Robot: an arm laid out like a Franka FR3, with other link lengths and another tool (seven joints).
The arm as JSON. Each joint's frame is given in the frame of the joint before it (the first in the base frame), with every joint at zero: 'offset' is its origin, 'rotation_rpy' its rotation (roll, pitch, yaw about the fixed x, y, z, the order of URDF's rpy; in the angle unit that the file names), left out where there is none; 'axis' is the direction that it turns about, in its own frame. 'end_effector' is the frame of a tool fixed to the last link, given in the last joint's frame.
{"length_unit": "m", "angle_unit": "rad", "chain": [
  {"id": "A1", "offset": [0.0, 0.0, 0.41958], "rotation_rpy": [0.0, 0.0, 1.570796], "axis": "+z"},
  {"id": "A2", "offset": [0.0, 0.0, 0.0], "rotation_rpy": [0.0, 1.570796, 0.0], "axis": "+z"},
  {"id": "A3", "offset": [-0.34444, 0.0, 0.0], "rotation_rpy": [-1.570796, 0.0, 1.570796], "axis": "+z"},
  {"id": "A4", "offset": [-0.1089, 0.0, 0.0], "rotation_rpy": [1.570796, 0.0, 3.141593], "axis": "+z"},
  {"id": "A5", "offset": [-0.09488, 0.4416, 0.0], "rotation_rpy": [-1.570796, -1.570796, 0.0], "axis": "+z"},
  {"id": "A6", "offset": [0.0, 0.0, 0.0], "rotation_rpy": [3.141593, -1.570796, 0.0], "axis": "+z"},
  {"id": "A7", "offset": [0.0, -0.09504, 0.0], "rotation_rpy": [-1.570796, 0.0, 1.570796], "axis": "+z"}
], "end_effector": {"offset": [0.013, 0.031, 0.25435], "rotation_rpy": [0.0, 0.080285, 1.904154]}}
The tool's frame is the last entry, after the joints.
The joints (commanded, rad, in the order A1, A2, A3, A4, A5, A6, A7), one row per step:
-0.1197, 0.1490, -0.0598, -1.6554, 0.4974, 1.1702, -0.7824
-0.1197, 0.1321, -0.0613, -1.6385, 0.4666, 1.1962, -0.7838
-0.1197, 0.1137, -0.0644, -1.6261, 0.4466, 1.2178, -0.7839
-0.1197, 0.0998, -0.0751, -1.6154, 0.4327, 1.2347, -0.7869
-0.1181, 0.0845, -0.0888, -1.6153, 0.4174, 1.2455, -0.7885
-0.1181, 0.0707, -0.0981, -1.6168, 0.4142, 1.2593, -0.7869
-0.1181, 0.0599, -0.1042, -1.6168, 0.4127, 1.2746, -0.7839
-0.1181, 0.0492, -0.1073, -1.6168, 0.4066, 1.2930, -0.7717
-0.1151, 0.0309, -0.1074, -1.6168, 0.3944, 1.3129, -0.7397
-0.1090, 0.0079, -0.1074, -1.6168, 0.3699, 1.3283, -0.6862
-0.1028, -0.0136, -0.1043, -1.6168, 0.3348, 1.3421, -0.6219
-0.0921, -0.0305, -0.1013, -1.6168, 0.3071, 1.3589, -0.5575
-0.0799, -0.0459, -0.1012, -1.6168, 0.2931, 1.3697, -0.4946
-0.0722, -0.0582, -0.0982, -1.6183, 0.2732, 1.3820, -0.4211
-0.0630, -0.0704, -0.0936, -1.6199, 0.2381, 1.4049, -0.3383
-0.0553, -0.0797, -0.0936, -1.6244, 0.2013, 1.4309, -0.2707
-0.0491, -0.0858, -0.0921, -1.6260, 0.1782, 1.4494, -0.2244
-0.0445, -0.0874, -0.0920, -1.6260, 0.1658, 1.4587, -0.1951
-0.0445, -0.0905, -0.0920, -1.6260, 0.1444, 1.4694, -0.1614
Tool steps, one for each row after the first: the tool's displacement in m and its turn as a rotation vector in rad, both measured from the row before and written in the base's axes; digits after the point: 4 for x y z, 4 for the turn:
0.0060, -0.0086, 0.0090, -0.0409, -0.0510, -0.0053
0.0045, -0.0069, 0.0105, -0.0293, -0.0457, -0.0085
0.0039, -0.0097, 0.0088, -0.0211, -0.0379, -0.0130
-0.0002, -0.0102, 0.0059, -0.0199, -0.0224, -0.0130
0.0011, -0.0060, 0.0059, -0.0090, -0.0230, -0.0157
0.0022, -0.0041, 0.0051, -0.0077, -0.0226, -0.0145
0.0029, -0.0036, 0.0046, -0.0152, -0.0201, -0.0200
0.0021, -0.0011, 0.0085, -0.0267, -0.0192, -0.0313
-0.0002, -0.0013, 0.0102, -0.0417, -0.0091, -0.0452
-0.0007, -0.0018, 0.0085, -0.0521, -0.0018, -0.0519
0.0014, 0.0020, 0.0070, -0.0434, -0.0042, -0.0502
0.0008, 0.0046, 0.0076, -0.0267, -0.0023, -0.0495
0.0016, 0.0024, 0.0047, -0.0325, 0.0037, -0.0621
0.0041, 0.0000, 0.0038, -0.0487, -0.0037, -0.0716
0.0048, -0.0045, 0.0012, -0.0463, -0.0081, -0.0643
0.0039, -0.0013, 0.0018, -0.0290, -0.0095, -0.0417
0.0026, -0.0003, 0.0005, -0.0153, -0.0034, -0.0261
0.0024, -0.0053, 0.0009, -0.0244, -0.0049, -0.0356

